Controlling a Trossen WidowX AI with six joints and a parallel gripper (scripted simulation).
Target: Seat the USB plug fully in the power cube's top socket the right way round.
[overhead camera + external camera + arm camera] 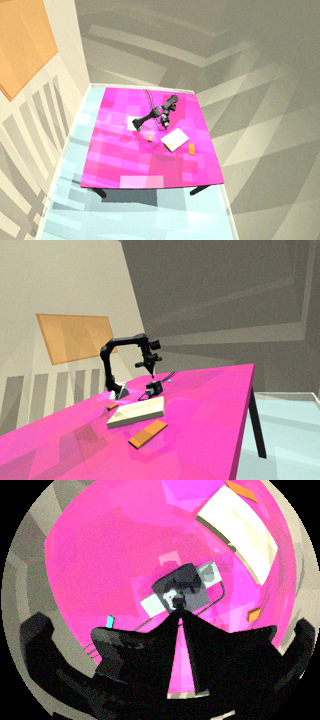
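My gripper tip is 20 mm above the usb plug. Also, from my gripper tip: white slab (250 mm to the right, 120 mm below, 70 mm ahead); then small cyan piece (230 mm to the left, 130 mm below, 30 mm behind); then small orange block (230 mm to the right, 190 mm behind, 130 mm below).
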